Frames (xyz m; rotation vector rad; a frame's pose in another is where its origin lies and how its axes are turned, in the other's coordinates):
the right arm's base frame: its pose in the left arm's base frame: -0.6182 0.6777 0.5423 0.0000 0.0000 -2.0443
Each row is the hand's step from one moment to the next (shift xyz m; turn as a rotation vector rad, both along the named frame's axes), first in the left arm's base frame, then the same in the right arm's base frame.
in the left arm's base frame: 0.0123 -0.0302 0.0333 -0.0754 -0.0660 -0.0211
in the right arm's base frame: 0.0213 0.0247 0.0333 0.0931 -0.0370 -0.0211
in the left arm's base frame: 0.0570 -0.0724 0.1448 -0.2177 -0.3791 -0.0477
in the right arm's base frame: 0.0384 0.0837 0.1448 0.4367 -0.0209 -0.0477
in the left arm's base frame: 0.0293 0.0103 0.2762 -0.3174 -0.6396 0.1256
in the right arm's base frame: -0.0225 0.0214 0.2762 0.7140 0.0092 0.1256
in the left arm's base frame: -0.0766 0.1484 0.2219 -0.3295 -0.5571 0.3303
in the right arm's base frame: -0.0971 -0.1358 0.2219 0.6461 -0.0392 0.3303
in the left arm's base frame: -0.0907 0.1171 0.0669 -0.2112 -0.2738 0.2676
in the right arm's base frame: -0.0629 -0.1341 0.0669 0.3400 -0.0631 0.2676
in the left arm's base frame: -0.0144 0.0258 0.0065 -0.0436 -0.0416 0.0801
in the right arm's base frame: -0.0164 -0.0246 0.0065 0.0569 -0.0198 0.0801
